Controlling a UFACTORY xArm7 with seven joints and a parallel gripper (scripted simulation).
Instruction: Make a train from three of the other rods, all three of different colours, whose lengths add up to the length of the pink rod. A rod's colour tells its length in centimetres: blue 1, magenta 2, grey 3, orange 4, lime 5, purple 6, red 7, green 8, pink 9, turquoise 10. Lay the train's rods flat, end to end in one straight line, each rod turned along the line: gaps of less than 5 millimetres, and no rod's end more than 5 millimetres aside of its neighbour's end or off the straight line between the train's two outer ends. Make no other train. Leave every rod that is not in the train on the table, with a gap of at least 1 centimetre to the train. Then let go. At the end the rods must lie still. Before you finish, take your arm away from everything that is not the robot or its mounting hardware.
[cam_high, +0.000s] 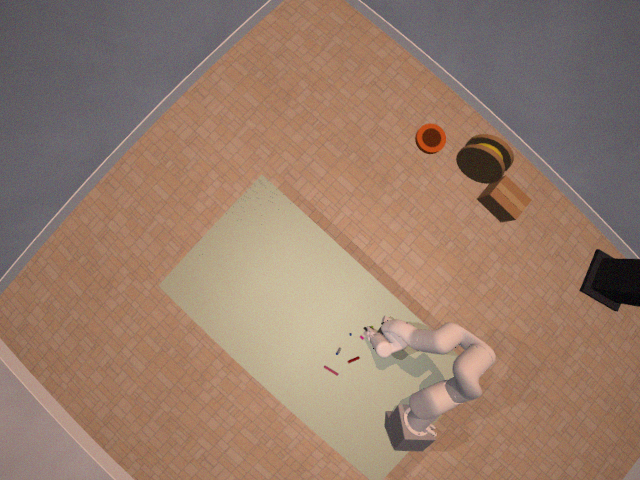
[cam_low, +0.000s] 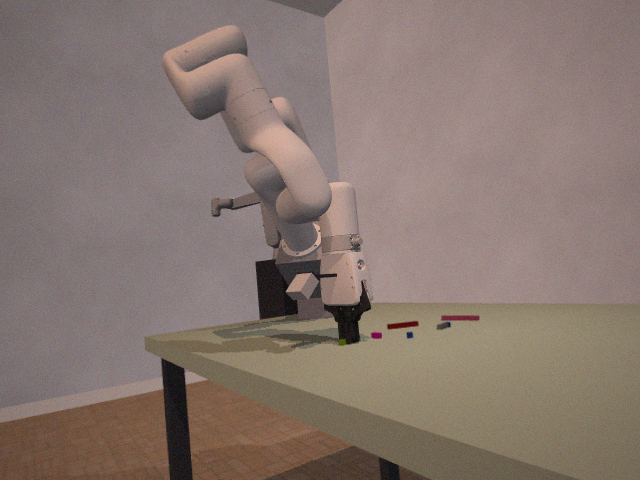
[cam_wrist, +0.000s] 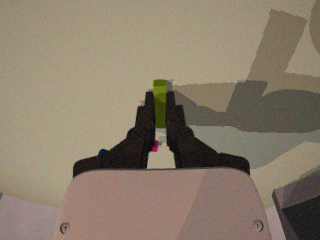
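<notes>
The grey rod lies 10 cm ahead of my hand, 19 cm to the left of it and 2 cm below it. From my hand the other things lie so: red rod (19 cm to the left, 2 cm below); then lime rod (2 cm below); then magenta rod (2 cm ahead, 6 cm to the left, 2 cm below).
</notes>
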